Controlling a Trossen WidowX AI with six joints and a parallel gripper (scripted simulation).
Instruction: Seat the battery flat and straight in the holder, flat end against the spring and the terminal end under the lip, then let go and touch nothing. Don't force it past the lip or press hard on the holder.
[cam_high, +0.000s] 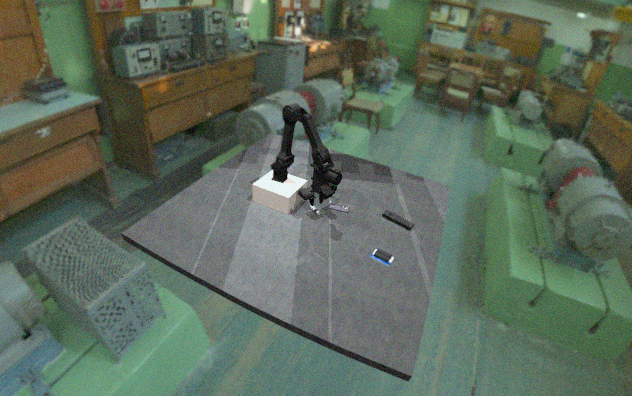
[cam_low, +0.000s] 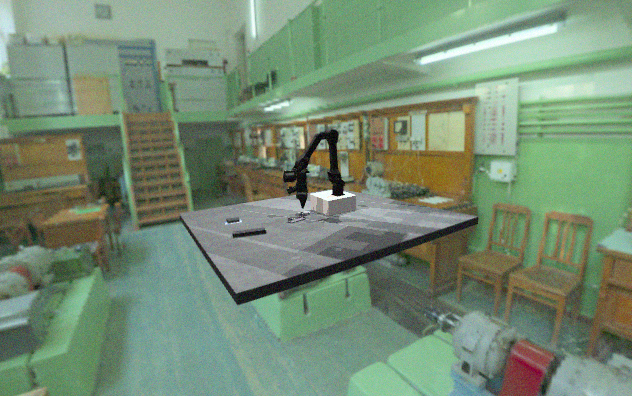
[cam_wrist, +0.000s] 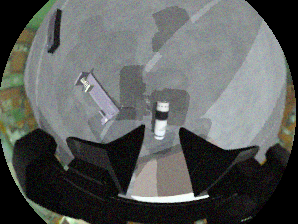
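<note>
The battery is 4 cm below my gripper tip. From my gripper tip the other things lie so: black bar (40 cm ahead, 10 cm to the left, 3 cm below).
</note>
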